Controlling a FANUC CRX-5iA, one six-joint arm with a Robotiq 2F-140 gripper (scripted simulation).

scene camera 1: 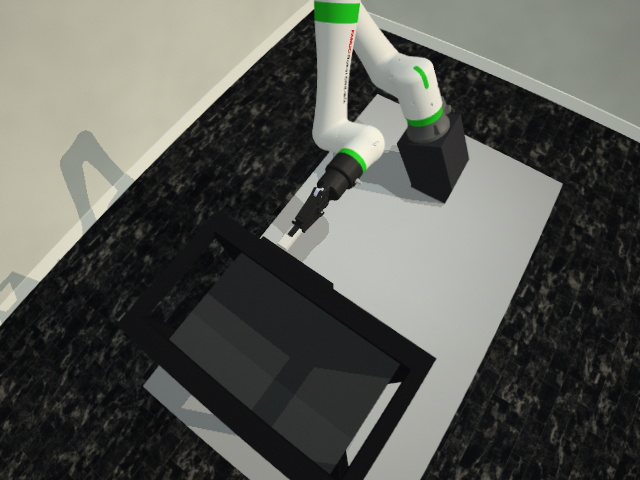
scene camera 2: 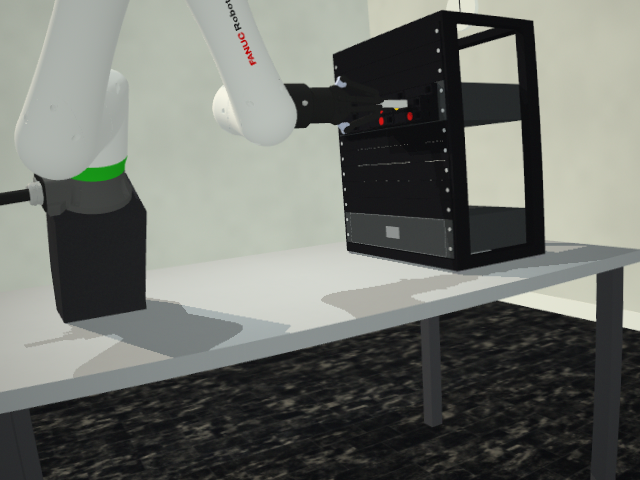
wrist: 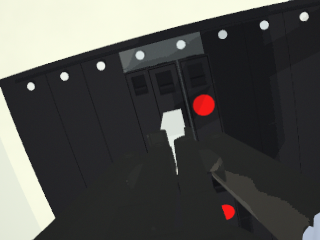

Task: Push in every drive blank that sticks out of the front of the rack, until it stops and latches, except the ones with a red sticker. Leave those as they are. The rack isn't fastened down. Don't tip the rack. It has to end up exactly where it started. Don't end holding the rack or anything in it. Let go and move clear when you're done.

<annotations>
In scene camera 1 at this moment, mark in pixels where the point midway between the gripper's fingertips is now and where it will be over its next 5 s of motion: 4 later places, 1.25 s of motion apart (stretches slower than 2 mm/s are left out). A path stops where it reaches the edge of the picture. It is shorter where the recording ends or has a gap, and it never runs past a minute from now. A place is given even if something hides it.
The gripper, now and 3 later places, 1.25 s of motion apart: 282, 247; 277, 253; 272, 258; 277, 252
</annotations>
